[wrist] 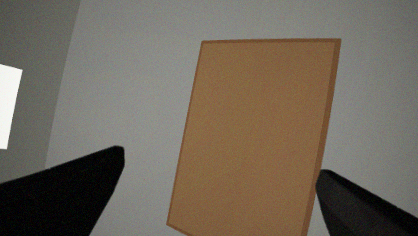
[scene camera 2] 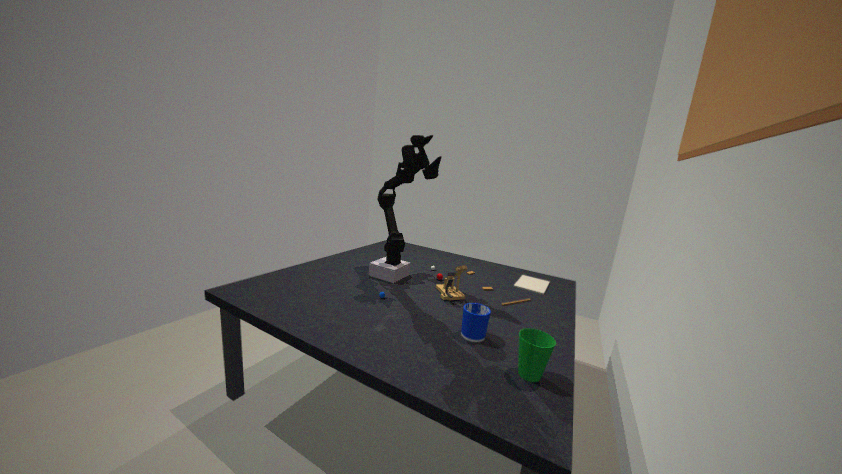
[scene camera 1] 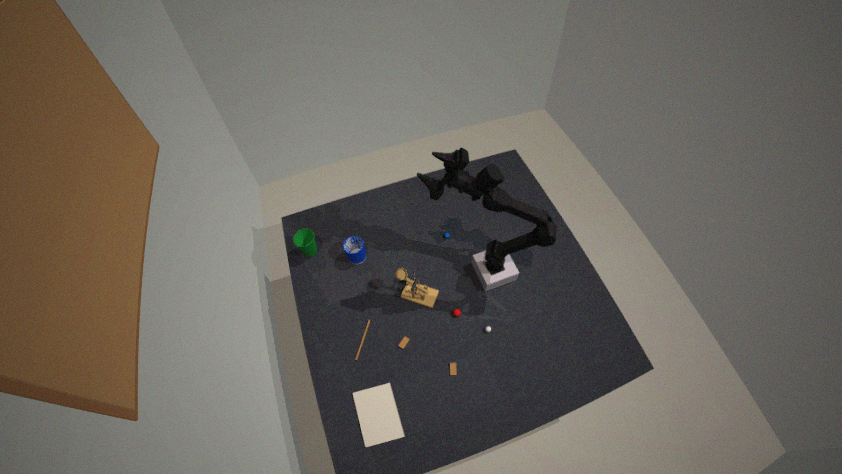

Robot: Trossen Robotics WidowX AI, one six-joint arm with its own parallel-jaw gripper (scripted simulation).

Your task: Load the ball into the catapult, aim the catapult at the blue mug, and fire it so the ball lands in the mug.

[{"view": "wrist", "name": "gripper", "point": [221,167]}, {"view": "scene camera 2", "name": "gripper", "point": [436,146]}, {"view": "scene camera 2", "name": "blue mug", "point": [476,316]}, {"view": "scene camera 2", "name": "green cup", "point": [535,346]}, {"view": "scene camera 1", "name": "gripper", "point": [424,163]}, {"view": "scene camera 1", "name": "wooden catapult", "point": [413,291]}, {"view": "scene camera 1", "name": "white sheet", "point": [379,420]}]
